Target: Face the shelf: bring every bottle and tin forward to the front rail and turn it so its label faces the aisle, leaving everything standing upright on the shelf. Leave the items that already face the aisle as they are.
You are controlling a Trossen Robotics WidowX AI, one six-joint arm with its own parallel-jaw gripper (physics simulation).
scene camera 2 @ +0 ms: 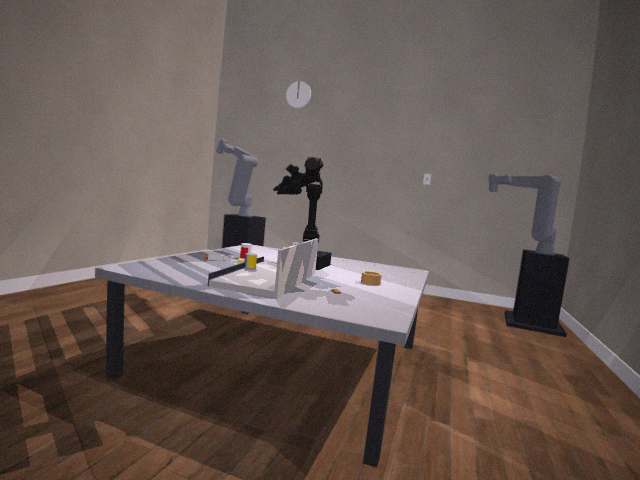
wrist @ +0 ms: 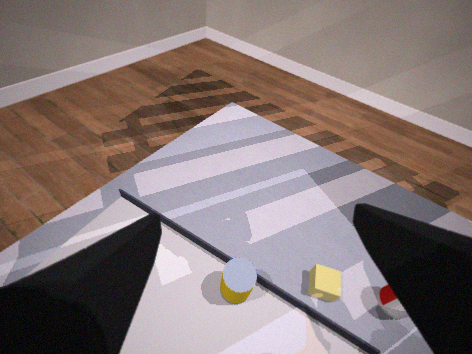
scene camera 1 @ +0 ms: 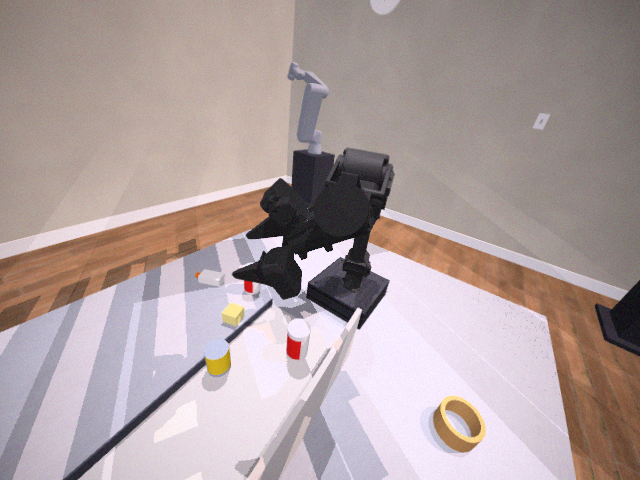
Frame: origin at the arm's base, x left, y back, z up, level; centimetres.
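Seen in the pictures: gripper, between the fingertips: (scene camera 2: 275, 191) (wrist: 256, 217) (scene camera 1: 240, 254); arm's base, origin of its link: (scene camera 1: 352, 284).
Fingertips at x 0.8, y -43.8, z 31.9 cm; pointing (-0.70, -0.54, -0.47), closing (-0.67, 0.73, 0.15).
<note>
Pixels of each thing's top centre, then the offset from my fingertips to it. "spot": a spot on its surface instead. Level surfaces: height alone.
- yellow tin, centre of its top: (wrist: 240, 274) (scene camera 1: 216, 348) (scene camera 2: 251, 254) dy -2.9, dx -8.3, dz -29.7 cm
- shelf board, height of its surface: dz -36.7 cm
- dark front rail, a spot on its surface: (wrist: 190, 240) (scene camera 1: 164, 402) spot: dy -15.5, dx -9.0, dz -36.6 cm
- white bottle, centre of its top: (scene camera 1: 208, 274) (scene camera 2: 214, 254) dy +12.8, dx -42.7, dz -36.5 cm
- yellow block, centre of its top: (wrist: 328, 279) (scene camera 1: 233, 309) dy +9.2, dx -21.2, dz -35.5 cm
- tan ring, centre of its top: (scene camera 1: 462, 417) (scene camera 2: 371, 273) dy +26.9, dx +41.4, dz -34.3 cm
- small orange-brown piece, centre of its top: (scene camera 2: 336, 290) dy -2.9, dx +35.4, dz -38.5 cm
My gripper (scene camera 1: 240, 255) (scene camera 2: 275, 190) (wrist: 256, 217) is open and empty, high above the table. A yellow tin (scene camera 1: 217, 357) (scene camera 2: 251, 261) (wrist: 237, 281) with a grey-blue top stands upright on the shelf board (scene camera 1: 180, 408), close behind the dark front rail (scene camera 1: 155, 407) (scene camera 2: 222, 272) (wrist: 190, 240). A red-and-white bottle (scene camera 1: 297, 339) stands upright farther back, near the back panel (scene camera 1: 330, 369) (scene camera 2: 295, 268). Another red-and-white bottle (scene camera 1: 250, 285) (scene camera 2: 245, 251) (wrist: 388, 295) is beyond the rail, partly hidden by a finger in the wrist view. A white bottle (scene camera 1: 210, 277) with an orange cap lies on its side beyond the rail.
A yellow block (scene camera 1: 233, 313) (wrist: 325, 283) lies beyond the rail. A tan ring (scene camera 1: 454, 441) (scene camera 2: 371, 281) lies behind the back panel, as does a small orange-brown piece (scene camera 2: 336, 290). Grey arms (scene camera 2: 240, 178) (scene camera 2: 546, 206) stand on dark pedestals off the table.
</note>
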